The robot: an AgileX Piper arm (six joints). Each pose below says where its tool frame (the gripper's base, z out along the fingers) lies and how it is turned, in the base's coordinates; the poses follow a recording.
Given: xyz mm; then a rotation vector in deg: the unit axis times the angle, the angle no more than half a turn.
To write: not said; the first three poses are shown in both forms.
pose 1, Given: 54.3 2.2 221.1 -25.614 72.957 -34.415
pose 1, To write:
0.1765 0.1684 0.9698 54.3
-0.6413 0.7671 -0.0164 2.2
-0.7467 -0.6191 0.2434 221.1
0 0 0 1

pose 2, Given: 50.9 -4.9 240.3 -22.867 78.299 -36.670
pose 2, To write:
0.0746 0.1884 0.9793 50.9
-0.6316 0.7688 -0.0998 -4.9
-0.7717 -0.6111 0.1763 240.3
0 0 0 1

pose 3, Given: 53.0 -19.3 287.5 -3.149 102.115 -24.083
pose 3, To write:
-0.2571 0.1849 0.9485 53.0
-0.2584 0.9326 -0.2519 -19.3
-0.9312 -0.3098 -0.1920 287.5
0 0 0 1

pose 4, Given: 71.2 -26.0 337.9 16.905 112.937 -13.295
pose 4, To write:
-0.3913 0.3103 0.8664 71.2
0.1006 0.9502 -0.2949 -26.0
-0.9147 -0.0282 -0.4031 337.9
0 0 0 1

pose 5, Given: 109.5 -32.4 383.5 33.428 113.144 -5.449
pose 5, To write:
-0.3532 0.4396 0.8258 109.5
0.3582 0.8790 -0.3147 -32.4
-0.8643 0.1846 -0.4680 383.5
0 0 0 1

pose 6, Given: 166.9 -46.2 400.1 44.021 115.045 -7.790
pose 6, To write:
-0.3536 0.5682 0.7430 166.9
0.4629 0.7965 -0.3889 -46.2
-0.8128 0.2064 -0.5447 400.1
0 0 0 1

